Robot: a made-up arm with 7 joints.
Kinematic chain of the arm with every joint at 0, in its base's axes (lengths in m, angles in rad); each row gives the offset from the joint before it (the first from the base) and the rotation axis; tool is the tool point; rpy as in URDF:
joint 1: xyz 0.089 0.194 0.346 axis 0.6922 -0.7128 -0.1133
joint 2: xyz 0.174 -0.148 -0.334 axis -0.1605 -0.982 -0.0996
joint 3: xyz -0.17 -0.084 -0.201 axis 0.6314 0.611 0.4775
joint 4: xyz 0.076 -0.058 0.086 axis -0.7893 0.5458 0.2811
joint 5: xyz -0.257 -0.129 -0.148 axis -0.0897 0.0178 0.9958
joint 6: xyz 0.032 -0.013 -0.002 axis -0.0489 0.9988 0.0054
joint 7: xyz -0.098 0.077 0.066 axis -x
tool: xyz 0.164 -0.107 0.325 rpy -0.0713 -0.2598 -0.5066
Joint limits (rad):
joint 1: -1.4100..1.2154
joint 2: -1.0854..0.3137
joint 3: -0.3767..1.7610
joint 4: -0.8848..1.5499
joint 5: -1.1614..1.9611
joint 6: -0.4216..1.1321
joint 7: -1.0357..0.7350
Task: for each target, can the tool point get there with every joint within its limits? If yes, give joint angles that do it. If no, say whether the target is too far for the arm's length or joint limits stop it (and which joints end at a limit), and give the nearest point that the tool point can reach.
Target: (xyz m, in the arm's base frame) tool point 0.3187 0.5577 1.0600
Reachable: no: joint limits stop it (at a limit: joint 1, joint 2, joint 3, joint 5, joint 6, joint 7) | nearest point 0.2076 0.3208 0.7995 | short by 0.369 m
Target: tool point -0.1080 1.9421 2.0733
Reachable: no: too far | nearest point 0.0309 0.3083 0.8380 | short by 2.053 m
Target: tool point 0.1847 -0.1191 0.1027
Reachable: yes | joints -0.1140 -0.0541 0.9330 0.3429 0.5508 0.2895 0.5372
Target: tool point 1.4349 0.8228 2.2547
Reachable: no: too far | nearest point 0.4048 -0.0072 0.8782 | short by 1.909 m
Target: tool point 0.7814 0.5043 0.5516
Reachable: no: joint limits stop it (at a limit: joint 1, joint 3, joint 4, joint 5, joint 7) | nearest point 0.8202 0.4039 0.3966 | short by 0.189 m
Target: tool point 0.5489 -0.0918 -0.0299
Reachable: yes | joints 0.9328 -0.7503 0.3055 0.6221 0.4058 0.0196 -0.5898
